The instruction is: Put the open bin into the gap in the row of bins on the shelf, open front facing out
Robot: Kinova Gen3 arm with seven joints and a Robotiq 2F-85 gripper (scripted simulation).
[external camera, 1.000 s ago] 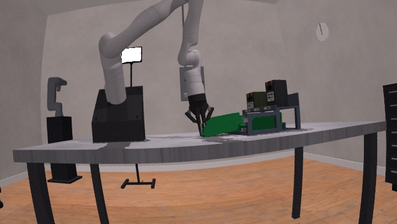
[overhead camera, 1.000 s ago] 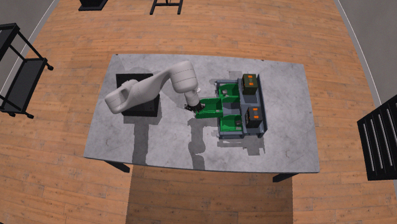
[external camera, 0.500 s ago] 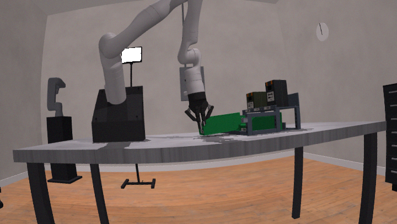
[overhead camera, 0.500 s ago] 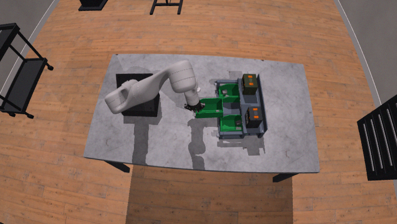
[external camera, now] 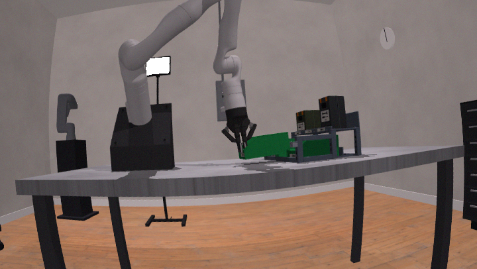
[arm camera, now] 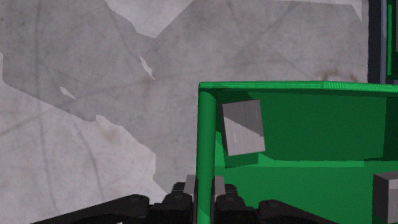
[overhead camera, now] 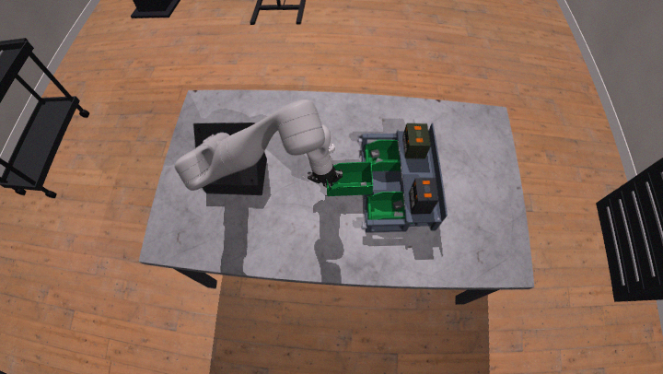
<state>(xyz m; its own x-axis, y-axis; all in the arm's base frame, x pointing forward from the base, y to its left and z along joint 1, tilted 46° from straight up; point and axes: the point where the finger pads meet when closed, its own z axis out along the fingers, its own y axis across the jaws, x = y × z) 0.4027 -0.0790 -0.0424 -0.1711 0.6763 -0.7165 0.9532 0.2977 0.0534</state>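
My gripper is now 4 cm to the right of the grey part, 3 cm above it and 2 cm short of it. The rest, counted from my hand: grey shelf (26 cm ahead, 6 cm to the left, 1 cm above).
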